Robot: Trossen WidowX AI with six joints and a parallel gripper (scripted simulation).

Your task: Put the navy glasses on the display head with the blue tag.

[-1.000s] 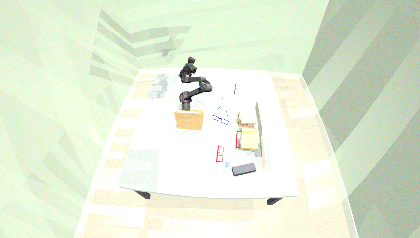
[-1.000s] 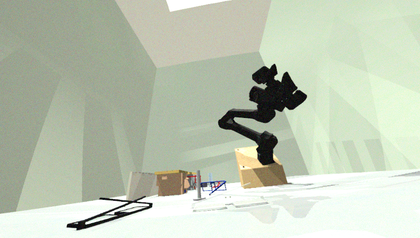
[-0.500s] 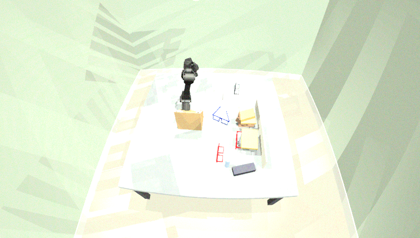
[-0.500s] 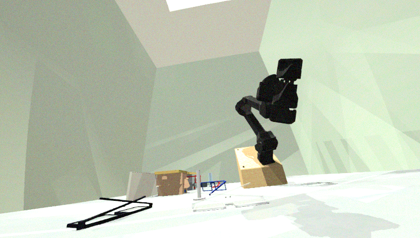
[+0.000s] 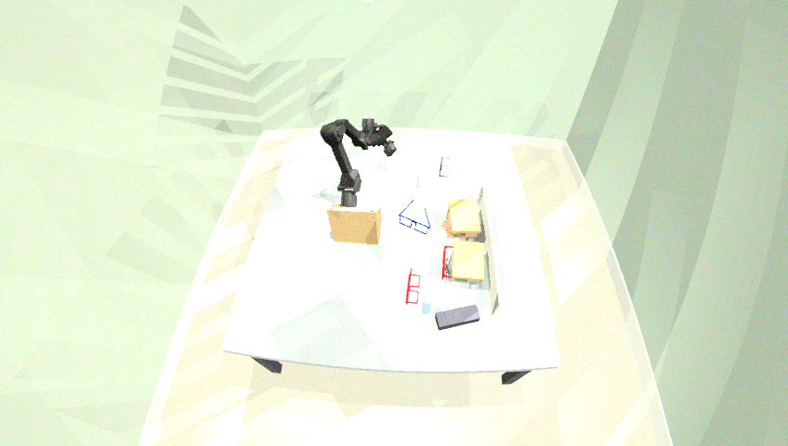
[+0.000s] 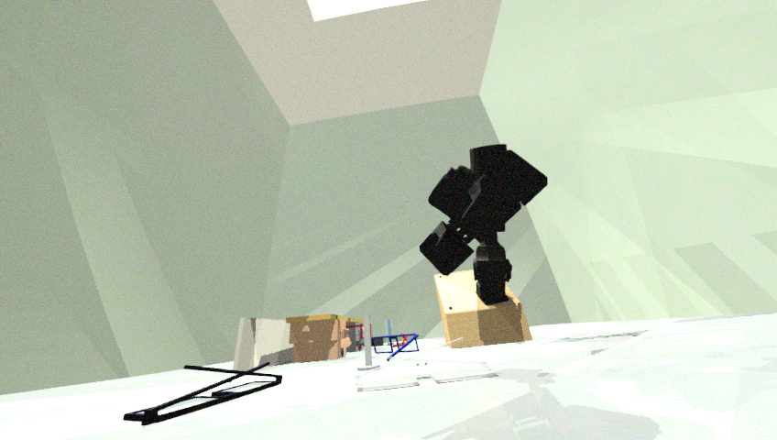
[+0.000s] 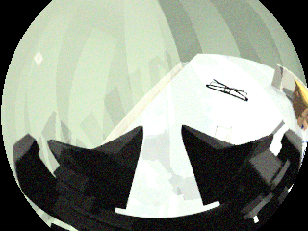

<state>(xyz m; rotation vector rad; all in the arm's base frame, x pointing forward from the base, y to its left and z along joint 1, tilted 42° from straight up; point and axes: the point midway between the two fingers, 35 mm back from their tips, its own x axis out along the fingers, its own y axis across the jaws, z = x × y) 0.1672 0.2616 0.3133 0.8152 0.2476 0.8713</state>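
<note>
The grey post is 12 cm ahead of my gripper tip, 21 cm to the right of it and 12 cm below it. From my gripper tip the other things lie so: pale blue block (11 cm ahead, 86 cm to the right, 9 cm below); then display head (27 cm ahead, 48 cm to the right, 8 cm below); then tall panel (39 cm ahead, 60 cm to the right, 9 cm below).
</note>
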